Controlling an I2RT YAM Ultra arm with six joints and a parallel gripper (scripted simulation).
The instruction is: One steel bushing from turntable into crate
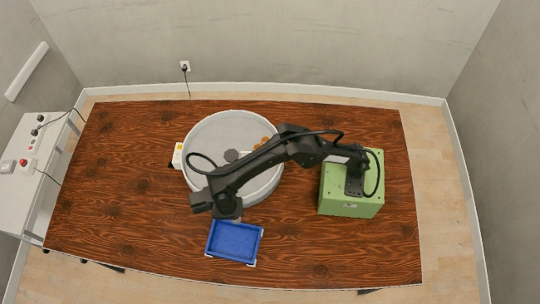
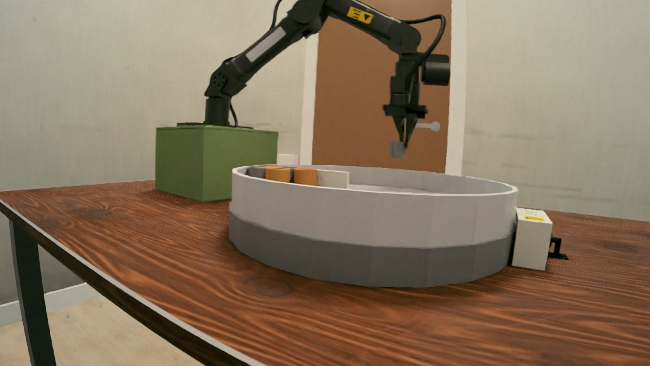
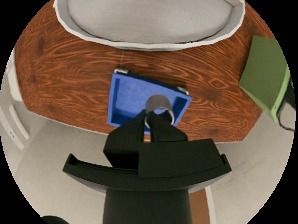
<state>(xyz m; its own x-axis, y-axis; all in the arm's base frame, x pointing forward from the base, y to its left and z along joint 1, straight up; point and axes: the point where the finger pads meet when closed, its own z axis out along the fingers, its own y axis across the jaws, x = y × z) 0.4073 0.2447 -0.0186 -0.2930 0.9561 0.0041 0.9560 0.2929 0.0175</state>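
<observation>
The blue crate is 10 mm behind my hand, 60 mm to the left of it and 120 mm below it. From my hand the other things lie so: round grey turntable: 80 mm ahead, 280 mm to the right, 90 mm below.
</observation>
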